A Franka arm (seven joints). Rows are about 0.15 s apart.
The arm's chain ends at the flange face. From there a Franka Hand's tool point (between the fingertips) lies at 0.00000 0.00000 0.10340 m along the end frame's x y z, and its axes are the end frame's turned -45 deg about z.
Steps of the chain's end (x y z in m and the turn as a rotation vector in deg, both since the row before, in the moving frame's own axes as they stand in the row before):
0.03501, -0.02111, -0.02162, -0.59, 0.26, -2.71
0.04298, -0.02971, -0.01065, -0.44, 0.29, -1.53
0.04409, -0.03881, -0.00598, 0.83, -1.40, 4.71
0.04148, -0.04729, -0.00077, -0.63, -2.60, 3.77
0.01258, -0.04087, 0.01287, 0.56, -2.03, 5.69
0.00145, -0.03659, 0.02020, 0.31, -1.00, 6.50
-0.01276, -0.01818, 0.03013, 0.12, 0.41, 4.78
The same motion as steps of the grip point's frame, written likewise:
0.03929, 0.01092, -0.02163, -0.60, -0.23, -2.71
0.05122, 0.01032, -0.01065, -0.52, -0.11, -1.53
0.05801, 0.00086, -0.00602, 1.58, -0.40, 4.71
0.05874, -0.00676, -0.00088, 1.39, -2.28, 3.77
0.03609, -0.02340, 0.01280, 1.83, -1.04, 5.69
0.02611, -0.02657, 0.02018, 0.93, -0.49, 6.50
0.00449, -0.02148, 0.03013, -0.21, 0.37, 4.78

